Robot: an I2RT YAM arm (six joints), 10 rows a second.
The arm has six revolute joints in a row. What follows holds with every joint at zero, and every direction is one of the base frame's.
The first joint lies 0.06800 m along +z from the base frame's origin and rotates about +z.
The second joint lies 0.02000 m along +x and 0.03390 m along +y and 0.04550 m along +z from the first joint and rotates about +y.
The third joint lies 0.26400 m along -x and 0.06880 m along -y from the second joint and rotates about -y.
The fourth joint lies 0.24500 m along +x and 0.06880 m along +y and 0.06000 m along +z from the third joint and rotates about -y.
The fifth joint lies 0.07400 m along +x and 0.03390 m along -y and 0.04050 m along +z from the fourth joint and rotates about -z.
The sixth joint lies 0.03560 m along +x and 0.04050 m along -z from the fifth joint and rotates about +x.
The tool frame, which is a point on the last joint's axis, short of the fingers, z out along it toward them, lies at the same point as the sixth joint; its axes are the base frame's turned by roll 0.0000, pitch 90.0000 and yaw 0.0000 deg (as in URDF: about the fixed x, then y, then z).
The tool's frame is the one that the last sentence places.
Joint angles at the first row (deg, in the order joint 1, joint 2, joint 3, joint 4, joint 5, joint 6):
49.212, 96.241, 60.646, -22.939, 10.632, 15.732
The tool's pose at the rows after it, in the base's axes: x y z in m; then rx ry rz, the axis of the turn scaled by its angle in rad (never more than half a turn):
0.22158, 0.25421, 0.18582, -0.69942, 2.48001, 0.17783
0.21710, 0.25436, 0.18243, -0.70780, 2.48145, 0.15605
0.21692, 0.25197, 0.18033, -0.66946, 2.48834, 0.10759
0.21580, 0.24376, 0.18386, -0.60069, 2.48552, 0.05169
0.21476, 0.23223, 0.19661, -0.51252, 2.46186, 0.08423
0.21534, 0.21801, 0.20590, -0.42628, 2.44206, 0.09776
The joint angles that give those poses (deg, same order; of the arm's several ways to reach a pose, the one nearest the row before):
50.094, 96.065, 59.681, -22.414, 11.160, 15.469
50.800, 95.976, 58.887, -22.411, 12.128, 15.642
50.802, 96.064, 58.622, -23.025, 14.408, 16.869
50.364, 94.493, 57.749, -24.167, 17.479, 18.623
49.224, 90.724, 56.256, -23.733, 17.931, 20.557
47.470, 87.291, 54.587, -23.382, 18.543, 21.968

